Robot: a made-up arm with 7 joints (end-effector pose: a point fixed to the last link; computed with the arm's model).
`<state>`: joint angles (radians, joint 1 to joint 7).
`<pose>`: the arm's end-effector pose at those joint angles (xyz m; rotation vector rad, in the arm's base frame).
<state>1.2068 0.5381 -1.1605 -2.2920 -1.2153 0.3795 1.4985</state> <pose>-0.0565 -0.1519 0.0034 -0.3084 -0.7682 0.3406</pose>
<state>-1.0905 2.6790 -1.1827 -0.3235 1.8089 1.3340 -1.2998</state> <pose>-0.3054 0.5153 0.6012 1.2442 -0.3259 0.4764</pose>
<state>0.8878 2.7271 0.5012 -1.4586 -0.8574 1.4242 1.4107</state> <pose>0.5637 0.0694 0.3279 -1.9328 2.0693 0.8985</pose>
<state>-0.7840 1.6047 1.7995 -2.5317 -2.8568 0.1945 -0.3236</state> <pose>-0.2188 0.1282 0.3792 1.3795 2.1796 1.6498</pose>
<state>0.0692 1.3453 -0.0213 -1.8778 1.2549 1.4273 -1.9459</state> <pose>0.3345 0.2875 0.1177 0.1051 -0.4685 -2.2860</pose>
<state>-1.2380 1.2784 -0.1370 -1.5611 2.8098 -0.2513 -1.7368</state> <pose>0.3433 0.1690 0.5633 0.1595 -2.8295 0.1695</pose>
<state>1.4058 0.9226 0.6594 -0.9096 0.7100 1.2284 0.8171</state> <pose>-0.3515 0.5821 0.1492 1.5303 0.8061 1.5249</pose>
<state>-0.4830 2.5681 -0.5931 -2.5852 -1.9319 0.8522 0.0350</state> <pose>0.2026 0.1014 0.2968 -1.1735 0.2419 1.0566</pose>
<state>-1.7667 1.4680 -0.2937 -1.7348 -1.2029 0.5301 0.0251</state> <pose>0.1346 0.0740 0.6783 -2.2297 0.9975 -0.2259</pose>
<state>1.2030 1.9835 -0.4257 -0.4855 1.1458 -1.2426 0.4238</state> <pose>0.0823 0.6102 0.3238 0.9456 -1.1067 -0.8606</pose>
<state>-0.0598 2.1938 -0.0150 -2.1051 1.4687 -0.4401 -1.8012</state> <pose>0.3212 0.1637 0.3794 -1.4120 1.5651 1.8706</pose>
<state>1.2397 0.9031 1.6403 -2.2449 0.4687 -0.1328 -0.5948</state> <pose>0.0353 0.2869 0.4146 2.1797 -1.3982 -1.3280</pose>
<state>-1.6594 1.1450 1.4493 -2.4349 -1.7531 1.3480 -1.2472</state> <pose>-0.1334 0.2774 0.2578 0.7361 0.0635 1.9072</pose>
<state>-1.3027 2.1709 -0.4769 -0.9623 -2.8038 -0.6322 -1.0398</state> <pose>0.0397 0.4635 0.6500 -0.1400 2.4692 -1.9082</pose>
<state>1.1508 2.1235 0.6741 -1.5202 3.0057 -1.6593 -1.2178</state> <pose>0.3702 0.3501 0.2630 2.0005 -1.6352 0.7636</pose>
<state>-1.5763 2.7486 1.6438 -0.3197 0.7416 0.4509 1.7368</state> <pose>-0.5892 0.4234 0.2832 1.8635 1.2538 -0.0286</pose>
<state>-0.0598 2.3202 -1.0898 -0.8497 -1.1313 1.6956 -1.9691</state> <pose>0.1681 0.5689 0.4919 0.1061 -2.7176 -0.1532</pose>
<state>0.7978 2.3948 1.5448 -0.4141 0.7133 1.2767 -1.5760</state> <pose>0.3155 0.4173 0.7012 1.4642 -0.0958 -0.8648</pose>
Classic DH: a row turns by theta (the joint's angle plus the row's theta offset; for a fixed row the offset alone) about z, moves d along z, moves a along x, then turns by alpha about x. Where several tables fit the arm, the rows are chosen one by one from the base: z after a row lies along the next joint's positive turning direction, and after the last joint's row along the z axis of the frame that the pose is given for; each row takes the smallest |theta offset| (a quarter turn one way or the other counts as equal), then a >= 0, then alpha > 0; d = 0 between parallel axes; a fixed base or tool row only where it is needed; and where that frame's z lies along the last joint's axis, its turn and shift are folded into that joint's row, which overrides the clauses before.
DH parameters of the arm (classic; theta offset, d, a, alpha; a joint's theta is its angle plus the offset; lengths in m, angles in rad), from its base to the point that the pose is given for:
base (fixed): 0 0.2227 0.0054 -1.2217
joint 1: -1.5708 0.0195 0.0196 -1.5708
joint 2: 1.2217 -0.0181 0.0098 1.5708
joint 3: 1.5708 -0.3467 0.0476 -1.5708
joint 4: 0 0.0182 -0.0118 1.5708
joint 5: 0 -0.3064 -0.0248 -1.5708
joint 6: 0 0.0279 0.0298 1.5708
joint 7: -0.6642 -0.015 0.0296 0.3514
tool (fixed): 0.6026 -0.0139 0 0

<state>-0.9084 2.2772 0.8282 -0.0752 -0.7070 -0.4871 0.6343</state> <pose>-0.2213 0.4802 0.6462 2.3094 -1.9827 0.6074</pose>
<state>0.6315 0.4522 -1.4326 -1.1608 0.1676 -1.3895 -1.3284</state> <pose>-0.2417 -0.0912 -0.2473 -0.0345 -2.2854 -0.8442</pose>
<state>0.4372 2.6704 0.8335 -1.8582 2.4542 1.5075 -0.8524</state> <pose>0.3743 -0.0688 0.4345 0.1276 -0.2116 -1.6720</pose>
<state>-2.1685 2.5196 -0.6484 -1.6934 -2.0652 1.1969 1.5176</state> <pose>-0.1462 0.2423 0.6038 -1.5594 0.2789 -0.2803</pose>
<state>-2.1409 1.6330 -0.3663 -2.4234 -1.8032 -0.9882 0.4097</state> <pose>0.0090 0.0395 0.4711 -1.6559 -0.3237 0.8866</pose>
